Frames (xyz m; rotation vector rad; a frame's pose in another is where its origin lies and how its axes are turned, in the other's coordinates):
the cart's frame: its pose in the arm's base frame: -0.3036 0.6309 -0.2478 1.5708 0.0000 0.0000
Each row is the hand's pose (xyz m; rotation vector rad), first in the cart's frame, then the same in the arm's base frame.
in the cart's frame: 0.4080 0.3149 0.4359 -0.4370 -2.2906 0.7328
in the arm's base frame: 0.1044 0.1950 0.0671 0.3164 -2.1187 -1.0916
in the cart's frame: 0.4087 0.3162 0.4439 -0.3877 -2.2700 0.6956
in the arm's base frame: 0.1051 0.1870 0.0684 0.3815 -2.0960 -1.1128
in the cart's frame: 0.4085 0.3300 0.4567 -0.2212 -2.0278 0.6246
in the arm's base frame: 0.1049 0.1742 0.0822 0.6998 -1.9422 -1.0275
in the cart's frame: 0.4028 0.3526 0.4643 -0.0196 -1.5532 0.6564
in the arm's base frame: 0.0992 0.1666 0.1048 1.1342 -1.6907 -0.6862
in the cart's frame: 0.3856 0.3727 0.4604 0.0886 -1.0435 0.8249
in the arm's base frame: 0.0820 0.1705 0.1249 1.3981 -1.4648 -0.1714
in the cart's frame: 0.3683 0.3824 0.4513 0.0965 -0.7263 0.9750
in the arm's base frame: 0.0647 0.1796 0.1346 1.4494 -1.3385 0.1957
